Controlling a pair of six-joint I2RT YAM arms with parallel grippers.
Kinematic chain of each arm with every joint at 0, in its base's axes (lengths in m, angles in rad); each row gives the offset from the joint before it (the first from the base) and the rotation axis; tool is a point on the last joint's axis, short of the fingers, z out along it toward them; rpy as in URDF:
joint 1: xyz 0 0 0.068 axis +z
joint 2: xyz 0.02 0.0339 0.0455 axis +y
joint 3: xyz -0.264 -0.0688 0 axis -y
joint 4: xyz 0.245 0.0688 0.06 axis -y
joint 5: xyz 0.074 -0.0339 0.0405 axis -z
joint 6: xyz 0.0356 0 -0.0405 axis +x
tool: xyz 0 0 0 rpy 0 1.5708 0
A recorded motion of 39 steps. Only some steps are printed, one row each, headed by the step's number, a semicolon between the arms.
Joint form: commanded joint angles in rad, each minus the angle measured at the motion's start. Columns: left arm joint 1, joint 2, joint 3, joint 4, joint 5, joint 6; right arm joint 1, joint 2, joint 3, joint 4, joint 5, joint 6.
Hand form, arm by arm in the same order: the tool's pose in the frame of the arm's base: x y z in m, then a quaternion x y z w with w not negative. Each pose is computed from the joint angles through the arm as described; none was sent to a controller.
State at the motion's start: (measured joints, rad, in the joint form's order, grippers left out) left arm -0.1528 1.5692 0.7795 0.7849 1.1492 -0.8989; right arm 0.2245 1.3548 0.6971 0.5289 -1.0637 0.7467
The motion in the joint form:
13: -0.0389 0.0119 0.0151 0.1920 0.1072 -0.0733; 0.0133 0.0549 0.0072 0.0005 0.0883 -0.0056
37: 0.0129 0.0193 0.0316 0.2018 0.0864 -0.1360; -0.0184 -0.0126 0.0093 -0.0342 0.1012 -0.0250
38: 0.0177 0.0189 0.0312 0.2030 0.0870 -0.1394; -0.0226 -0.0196 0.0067 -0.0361 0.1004 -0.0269
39: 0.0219 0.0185 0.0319 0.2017 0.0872 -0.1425; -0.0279 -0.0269 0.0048 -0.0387 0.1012 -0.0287
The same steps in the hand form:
13: 0.3094 -0.0945 0.2625 0.22314 0.64881 -0.65551 0.31554; 0.2803 0.0983 0.2445 -0.12285 0.73076 0.58375 0.33187
37: 0.3174 -0.0786 0.2662 0.18381 0.65730 -0.65452 0.32524; 0.2743 0.0872 0.2602 -0.12273 0.72465 0.57261 0.36323
38: 0.3176 -0.0771 0.2663 0.18170 0.65778 -0.65429 0.32591; 0.2733 0.0858 0.2610 -0.12276 0.72413 0.57172 0.36566
39: 0.3179 -0.0758 0.2665 0.17931 0.65848 -0.65413 0.32613; 0.2725 0.0841 0.2621 -0.12192 0.72375 0.57026 0.36894

